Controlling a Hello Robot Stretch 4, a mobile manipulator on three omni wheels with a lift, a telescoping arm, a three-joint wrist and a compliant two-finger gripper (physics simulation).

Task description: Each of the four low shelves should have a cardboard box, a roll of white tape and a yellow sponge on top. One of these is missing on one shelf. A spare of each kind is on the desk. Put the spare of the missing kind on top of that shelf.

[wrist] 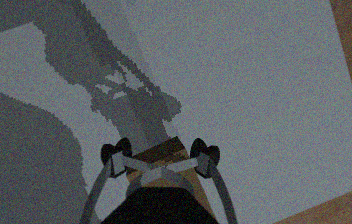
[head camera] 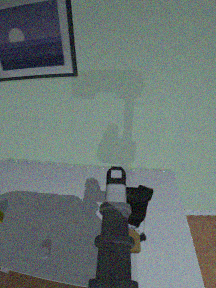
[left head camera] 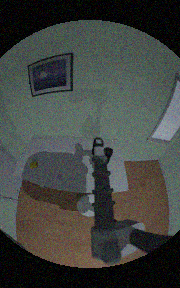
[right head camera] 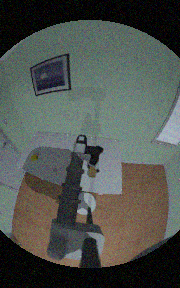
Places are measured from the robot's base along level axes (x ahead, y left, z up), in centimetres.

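Pixels of known places: gripper, between the fingertips: [wrist: 161,150] [head camera: 132,235] [right head camera: 92,169]; robot's base, origin of its link: [left head camera: 88,204] [right head camera: 83,202].
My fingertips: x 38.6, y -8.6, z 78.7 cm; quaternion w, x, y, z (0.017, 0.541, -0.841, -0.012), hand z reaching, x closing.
Ahead of a thing's pixels: the offset from my fingertips to its top centre. Level surfaces: height alone.
My gripper [head camera: 136,235] [right head camera: 92,168] [wrist: 161,150] is shut on a brown cardboard box {dx -3.8, dy +0.5, dz +5.6 cm} [head camera: 135,243] [right head camera: 92,173] [wrist: 159,150], with a finger on either side of it. The gripper holds the box above the right part of the pale desk {dz -9.4 cm} [head camera: 167,210] [left head camera: 118,175] [right head camera: 112,175] [wrist: 275,100]. In the wrist view the gripper's palm hides part of the box. A yellow sponge {dx +4.2, dy +82.3, dz -4.9 cm} [head camera: 1,216] [left head camera: 34,164] [right head camera: 34,157] lies on the desk's left part. A small pale thing {dx -9.2, dy +43.2, dz -7.0 cm} [head camera: 46,247], probably the tape roll, stands in shadow on the desk. The low shelves do not show.
The dark telescoping arm [head camera: 114,250] [left head camera: 104,195] [right head camera: 71,190] reaches over the desk's front edge. A green wall with a framed picture [head camera: 35,37] [left head camera: 51,75] [right head camera: 51,75] rises behind. Brown floor {dz -81.4 cm} [left head camera: 145,200] [right head camera: 145,200] lies right of the desk and in front of it.
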